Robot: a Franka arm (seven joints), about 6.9 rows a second.
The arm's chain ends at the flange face. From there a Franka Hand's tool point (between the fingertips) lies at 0.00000 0.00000 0.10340 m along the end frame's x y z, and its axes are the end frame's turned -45 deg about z.
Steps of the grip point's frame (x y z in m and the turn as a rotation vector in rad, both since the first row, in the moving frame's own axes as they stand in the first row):
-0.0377, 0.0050, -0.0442, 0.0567, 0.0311, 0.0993
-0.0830, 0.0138, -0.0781, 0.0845, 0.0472, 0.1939
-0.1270, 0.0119, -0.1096, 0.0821, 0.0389, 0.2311
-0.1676, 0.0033, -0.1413, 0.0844, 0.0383, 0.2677
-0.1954, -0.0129, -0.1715, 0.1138, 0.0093, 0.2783
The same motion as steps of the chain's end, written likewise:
-0.0216, 0.0367, -0.0440, 0.0621, -0.0181, 0.0993
-0.0472, 0.0783, -0.0776, 0.0931, -0.0264, 0.1939
-0.0793, 0.1073, -0.1092, 0.0856, -0.0305, 0.2311
-0.1140, 0.1301, -0.1409, 0.0868, -0.0326, 0.2677
-0.1410, 0.1390, -0.1708, 0.0870, -0.0739, 0.2783

